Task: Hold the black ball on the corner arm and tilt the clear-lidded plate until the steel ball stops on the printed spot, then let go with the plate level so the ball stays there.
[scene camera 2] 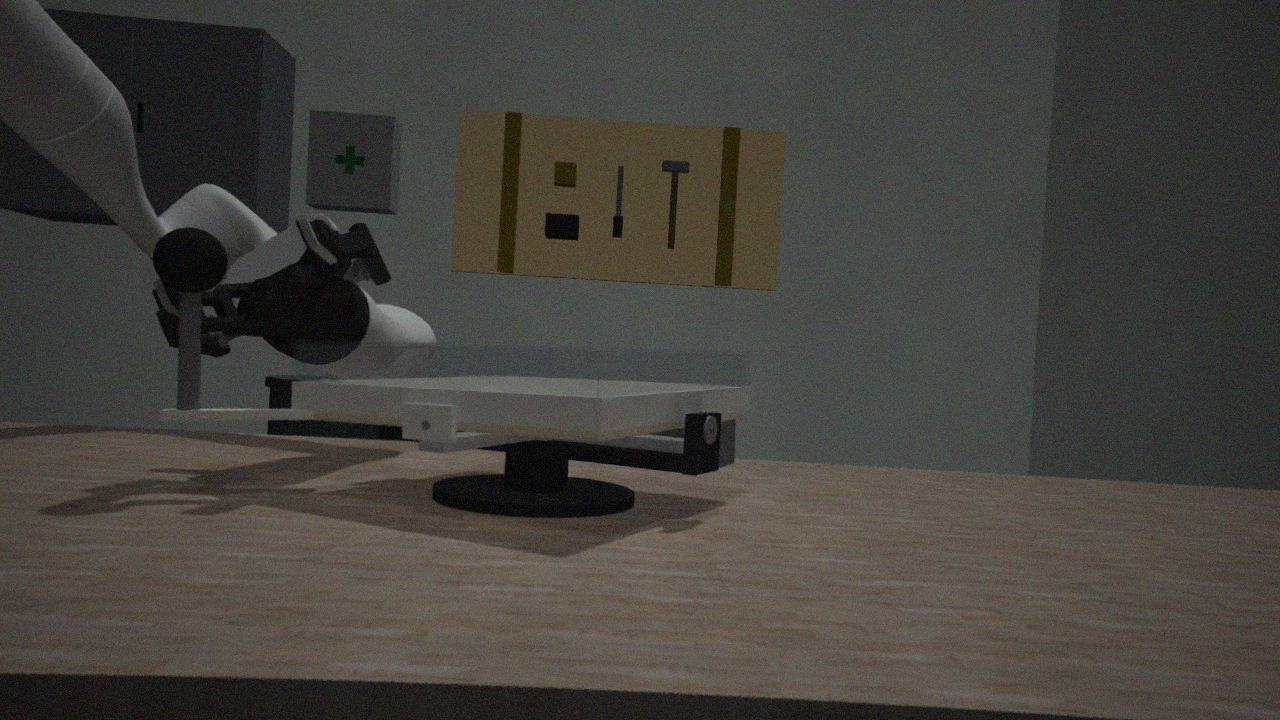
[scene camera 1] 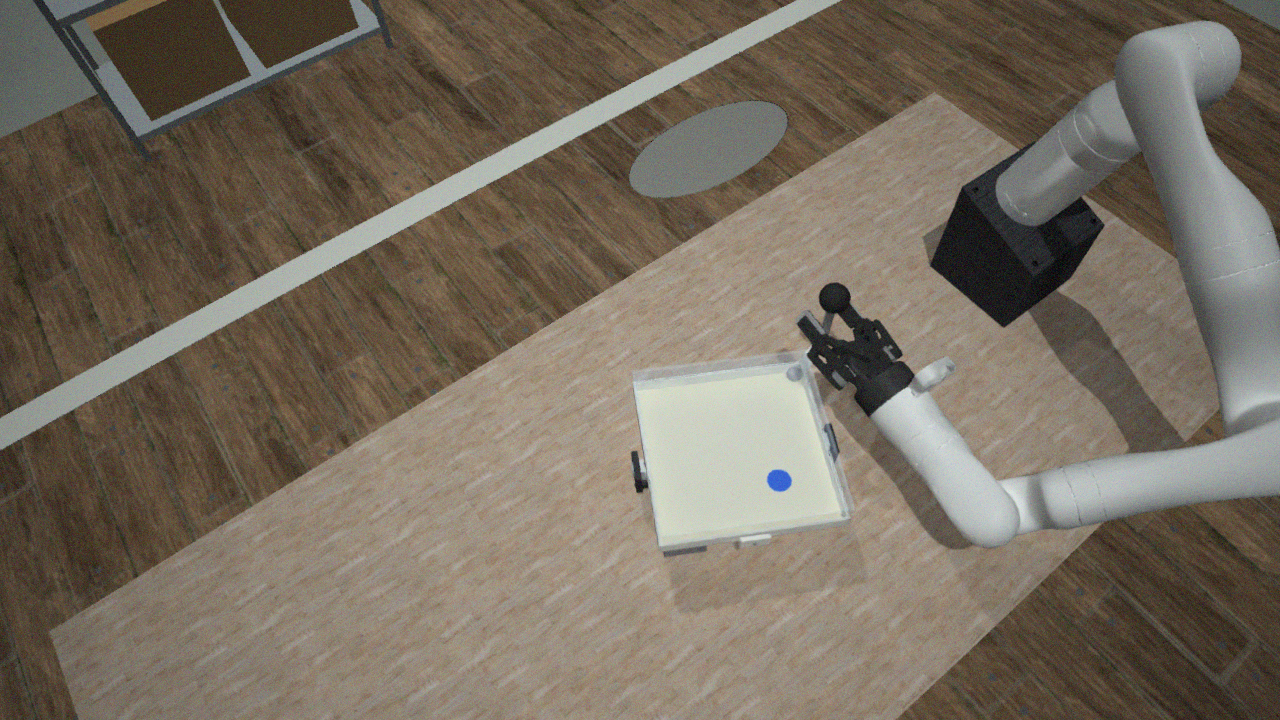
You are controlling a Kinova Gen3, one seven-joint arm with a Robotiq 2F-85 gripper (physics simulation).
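The black ball tops a thin grey post on the white corner arm. My gripper is open and holds nothing; its spread fingers are close to the ball, which overlaps part of them in scene camera 2. Whether they touch it cannot be told. The clear-lidded plate looks about level. The steel ball lies in the plate's corner nearest the gripper in scene camera 1. The blue printed spot is apart from it, toward the opposite side.
The plate stands on a round black base on the wooden table. Dark pivot brackets stick out from the plate's sides. The robot's black mount stands on the table at the upper right in scene camera 1.
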